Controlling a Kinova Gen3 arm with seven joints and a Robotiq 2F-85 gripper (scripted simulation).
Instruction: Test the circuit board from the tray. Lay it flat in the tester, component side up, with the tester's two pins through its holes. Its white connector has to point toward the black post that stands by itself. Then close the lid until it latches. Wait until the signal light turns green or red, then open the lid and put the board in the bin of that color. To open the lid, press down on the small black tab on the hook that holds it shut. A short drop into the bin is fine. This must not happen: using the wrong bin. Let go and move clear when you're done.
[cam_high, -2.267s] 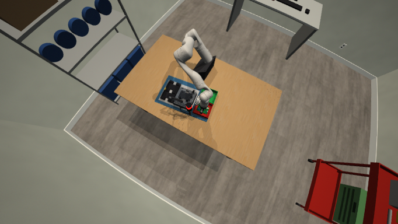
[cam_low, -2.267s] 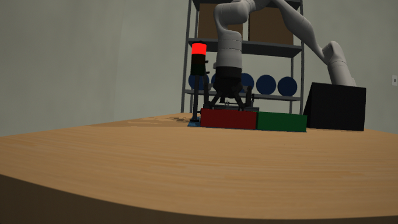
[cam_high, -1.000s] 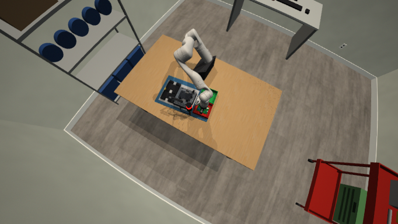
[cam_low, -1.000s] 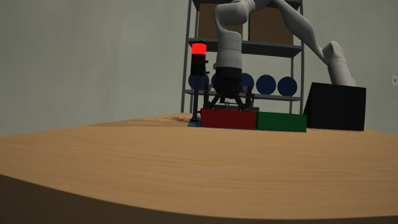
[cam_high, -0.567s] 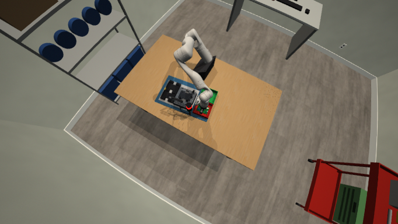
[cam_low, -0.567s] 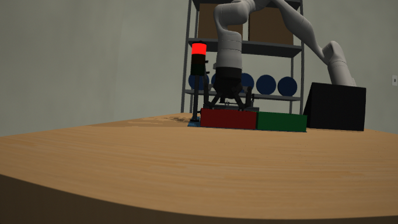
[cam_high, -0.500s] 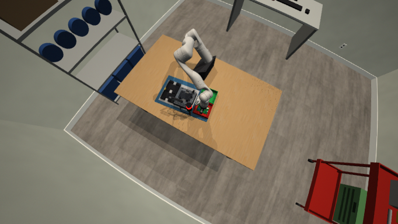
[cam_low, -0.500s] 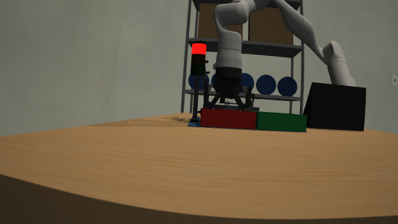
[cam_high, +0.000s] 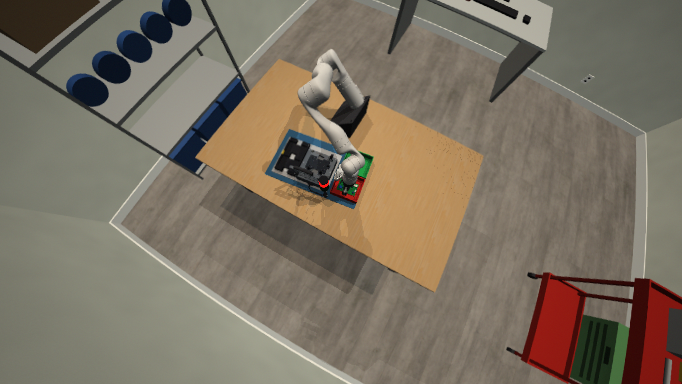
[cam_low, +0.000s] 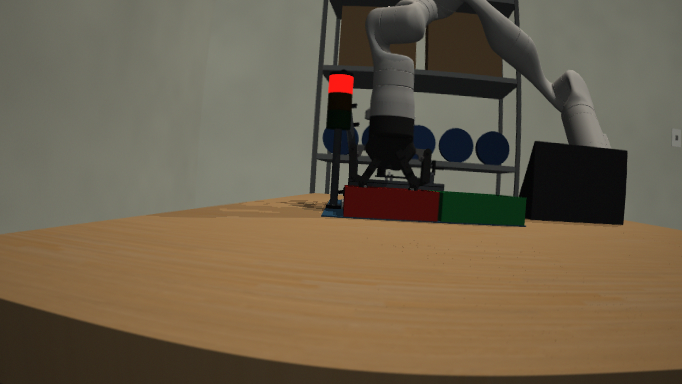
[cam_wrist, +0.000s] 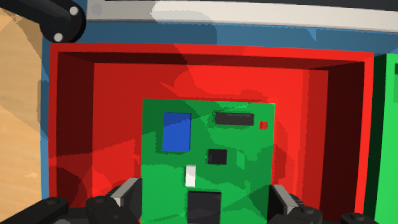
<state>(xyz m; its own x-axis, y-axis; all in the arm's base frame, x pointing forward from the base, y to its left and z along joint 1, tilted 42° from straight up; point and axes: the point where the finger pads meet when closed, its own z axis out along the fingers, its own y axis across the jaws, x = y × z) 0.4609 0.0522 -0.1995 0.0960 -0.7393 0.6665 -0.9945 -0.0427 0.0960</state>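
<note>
The red bin lies 10 mm below my hand. The rest, counted from my hand: green circuit board 10 mm below; tester lid 90 mm ahead, 190 mm to the right, 160 mm above; green bin 150 mm behind, 10 mm to the right, 10 mm below.
</note>
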